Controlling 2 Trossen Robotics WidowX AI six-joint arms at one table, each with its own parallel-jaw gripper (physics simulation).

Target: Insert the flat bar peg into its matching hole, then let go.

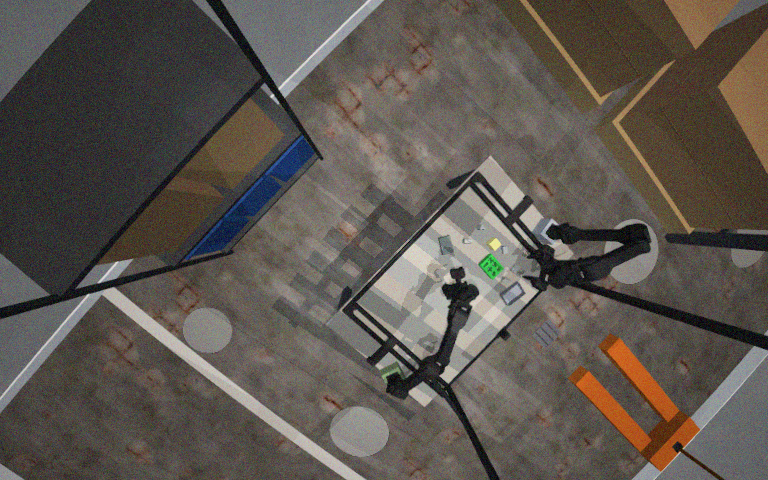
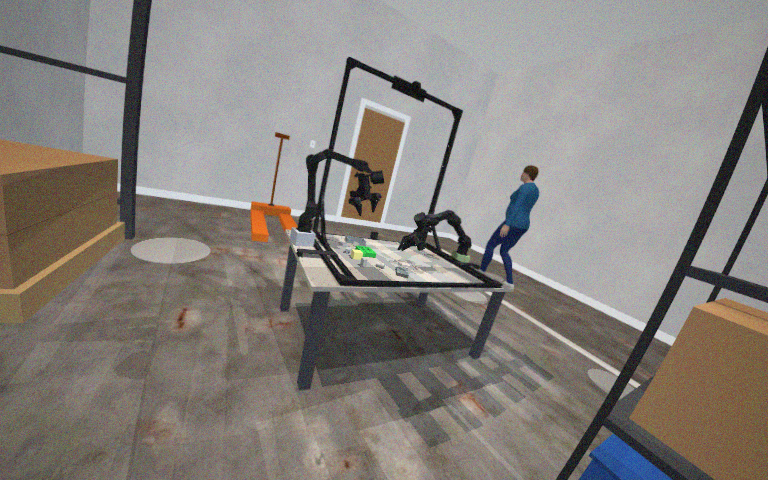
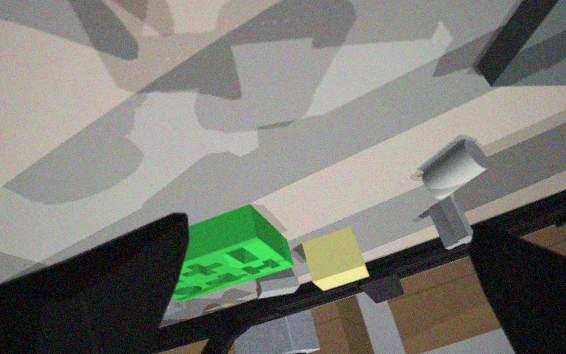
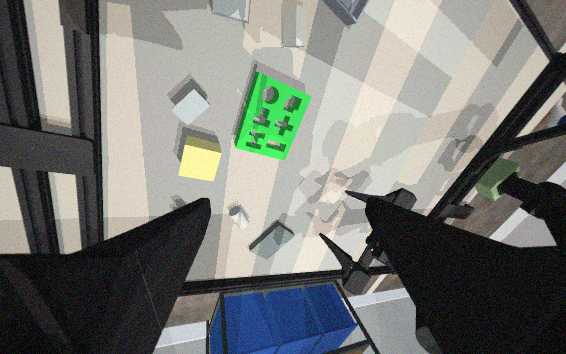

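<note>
A green block [image 1: 491,266] [image 2: 366,250] [image 3: 236,253] [image 4: 272,116] with several shaped holes, one a narrow bar slot, lies on the patterned table. Several grey pegs lie loose around it: a flat slab [image 4: 271,240] [image 1: 445,244], a cube [image 4: 190,105], a small cylinder [image 4: 239,215] and a block [image 4: 292,24]. I cannot tell which one is the flat bar peg. My left gripper [image 1: 456,272] [image 2: 407,244] [image 4: 332,212] is open and empty, low over the table's middle. My right gripper [image 1: 535,267] [image 2: 364,202] [image 4: 289,204] is open and empty, high above the block.
A yellow cube [image 1: 495,244] [image 2: 356,254] [image 3: 334,256] [image 4: 200,159] sits beside the green block. A dark tray [image 1: 513,292] lies near the table edge. A black frame [image 2: 420,284] rims the table, with a tall gantry over it. A person [image 2: 515,219] walks beyond the table.
</note>
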